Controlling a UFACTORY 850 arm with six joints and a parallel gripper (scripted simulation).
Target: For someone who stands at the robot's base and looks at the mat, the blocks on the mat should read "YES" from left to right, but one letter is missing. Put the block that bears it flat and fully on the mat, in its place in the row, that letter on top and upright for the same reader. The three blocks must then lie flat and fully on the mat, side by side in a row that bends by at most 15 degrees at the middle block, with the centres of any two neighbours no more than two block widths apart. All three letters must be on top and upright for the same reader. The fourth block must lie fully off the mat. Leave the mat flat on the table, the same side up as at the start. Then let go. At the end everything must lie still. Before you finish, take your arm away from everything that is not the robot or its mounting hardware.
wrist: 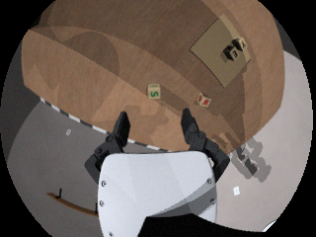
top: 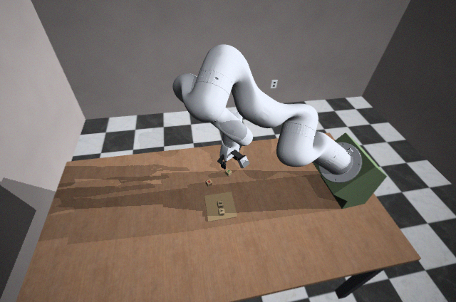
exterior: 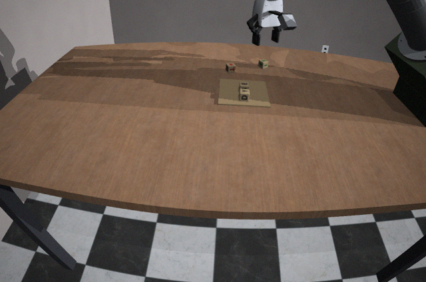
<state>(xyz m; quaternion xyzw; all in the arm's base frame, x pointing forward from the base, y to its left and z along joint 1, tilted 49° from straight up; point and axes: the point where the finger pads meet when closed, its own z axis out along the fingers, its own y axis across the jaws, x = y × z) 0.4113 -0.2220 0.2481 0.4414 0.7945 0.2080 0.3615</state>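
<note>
The green-lettered block lies 90 mm below my hand. Round my hand: tan mat 80 mm ahead, 180 mm to the left, 100 mm below; then red-lettered block 120 mm ahead, 50 mm to the left, 90 mm below.
</note>
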